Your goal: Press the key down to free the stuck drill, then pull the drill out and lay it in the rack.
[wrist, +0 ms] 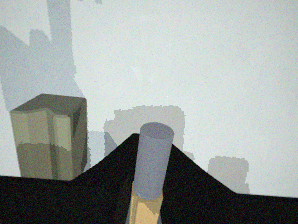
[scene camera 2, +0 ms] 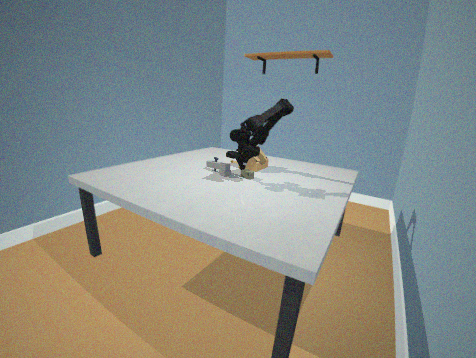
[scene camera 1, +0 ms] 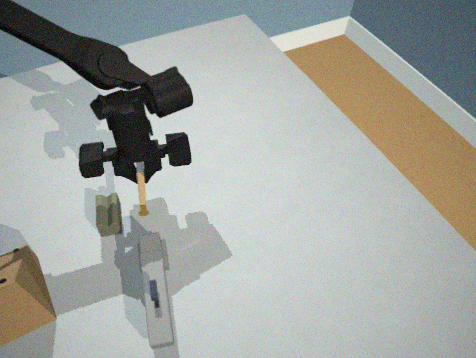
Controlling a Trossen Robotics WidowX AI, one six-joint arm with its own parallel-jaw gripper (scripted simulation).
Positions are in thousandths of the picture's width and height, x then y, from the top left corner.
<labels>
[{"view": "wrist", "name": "my gripper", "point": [495, 632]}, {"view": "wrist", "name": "rack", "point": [169, 583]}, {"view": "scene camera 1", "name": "my gripper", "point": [299, 510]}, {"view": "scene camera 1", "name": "rack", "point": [228, 585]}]
</labels>
